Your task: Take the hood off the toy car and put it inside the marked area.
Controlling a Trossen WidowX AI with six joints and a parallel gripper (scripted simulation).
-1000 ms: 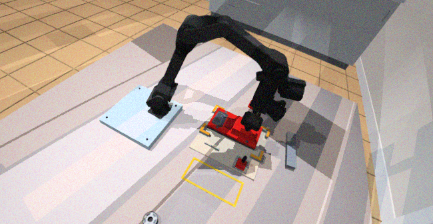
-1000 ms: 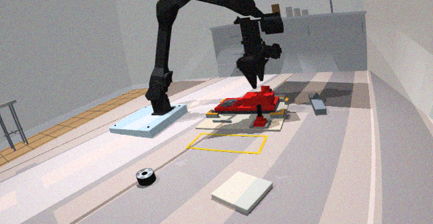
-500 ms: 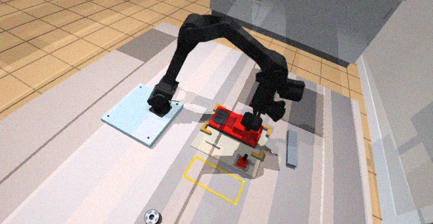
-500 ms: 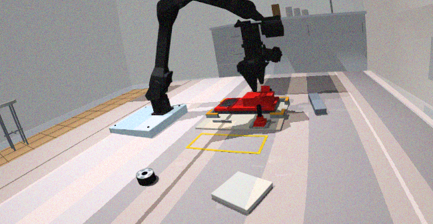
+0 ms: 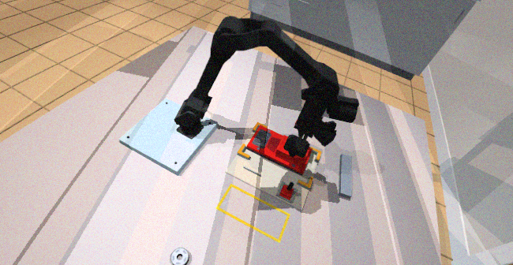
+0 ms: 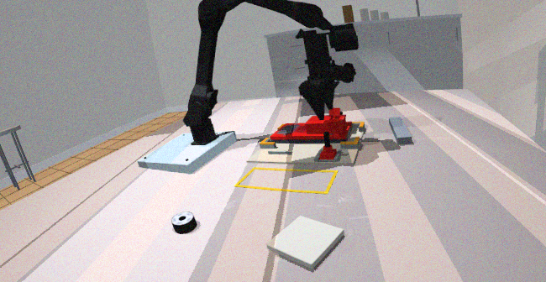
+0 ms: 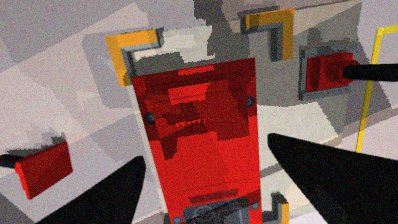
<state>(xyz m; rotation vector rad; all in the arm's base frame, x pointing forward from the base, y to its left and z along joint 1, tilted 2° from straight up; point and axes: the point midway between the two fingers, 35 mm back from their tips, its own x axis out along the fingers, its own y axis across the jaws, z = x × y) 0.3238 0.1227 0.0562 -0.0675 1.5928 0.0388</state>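
My gripper tip is now 20 mm above the red hood. From my gripper tip the other things lie so: white slab 390 mm to the right, 100 mm ahead, 60 mm below; then wheel 430 mm to the right, 100 mm behind, 50 mm below.
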